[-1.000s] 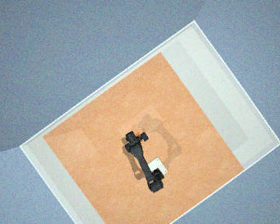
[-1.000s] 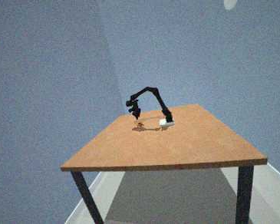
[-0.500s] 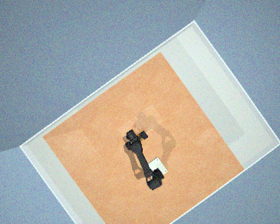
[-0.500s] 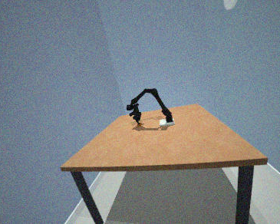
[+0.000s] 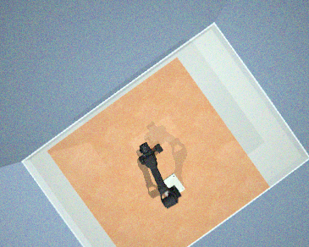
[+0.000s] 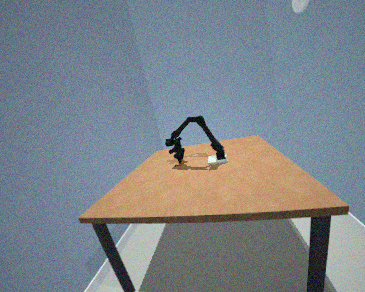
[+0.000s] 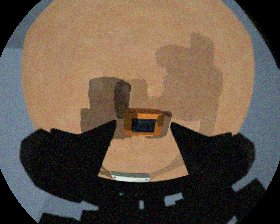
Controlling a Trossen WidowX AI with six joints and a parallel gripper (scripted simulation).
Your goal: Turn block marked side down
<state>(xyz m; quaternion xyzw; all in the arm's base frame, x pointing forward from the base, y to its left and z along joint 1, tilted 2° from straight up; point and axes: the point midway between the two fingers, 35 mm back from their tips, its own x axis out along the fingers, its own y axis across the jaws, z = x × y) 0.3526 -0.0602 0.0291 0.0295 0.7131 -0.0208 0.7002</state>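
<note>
Now: gripper tip right at the orange-brown block.
</note>
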